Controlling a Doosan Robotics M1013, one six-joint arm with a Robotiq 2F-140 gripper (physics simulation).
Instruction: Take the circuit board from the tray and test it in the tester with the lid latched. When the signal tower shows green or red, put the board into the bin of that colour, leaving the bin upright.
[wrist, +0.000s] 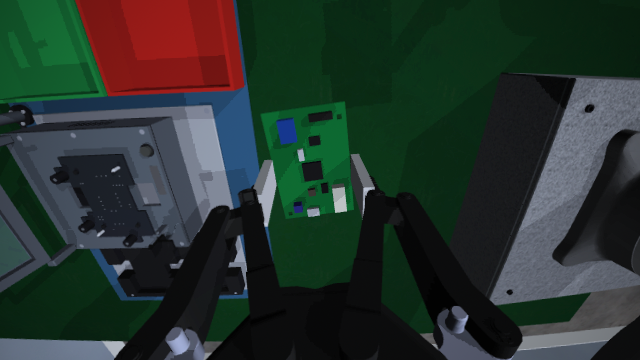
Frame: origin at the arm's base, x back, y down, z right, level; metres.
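Seen in the pictures: gripper, fingertip midpoint: (312, 170); arm's base, link origin: (635, 200).
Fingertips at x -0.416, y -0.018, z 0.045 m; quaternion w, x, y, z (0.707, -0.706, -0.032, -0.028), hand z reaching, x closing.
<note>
Pixels of each thing's top centre, then the offset from my fingertips to it. "spot": a spot on its surface instead. Level surfaces: height alone.
- green circuit board, top centre: (312, 170) dz +0.004, dx -0.001, dy -0.010 m
- tester, surface spot: (165, 200) spot: dz -0.072, dx -0.191, dy +0.059 m
- black tray, surface spot: (150, 272) spot: dz -0.251, dx -0.289, dy +0.101 m
- red bin, top centre: (149, 10) dz +0.139, dx -0.162, dy +0.072 m
- green bin, top centre: (9, 21) dz +0.131, dx -0.312, dy +0.072 m
- green mat, surface height: dy +0.119 m
The green circuit board (325, 159) is held between the two pale fingertips of my gripper (312, 170), which is shut on its long edges. The board is slightly turned, over the green mat to the right of the tester. The tester (165, 200) is at the left with its dark board-shaped nest showing; its lid (17, 235) stands open at the far left edge. The black tray (150, 272) below the tester holds no board where it shows, and my gripper's arm hides part of it. The red bin (165, 35) and the green bin (45, 55) are side by side at the upper left. The signal tower does not show.
A blue base plate (232, 125) lies under the tester and the bins. A grey speckled block (540, 200) with the robot's dark base on it stands at the right. The green mat (425, 75) lies between them. A pale edge runs along the bottom.
</note>
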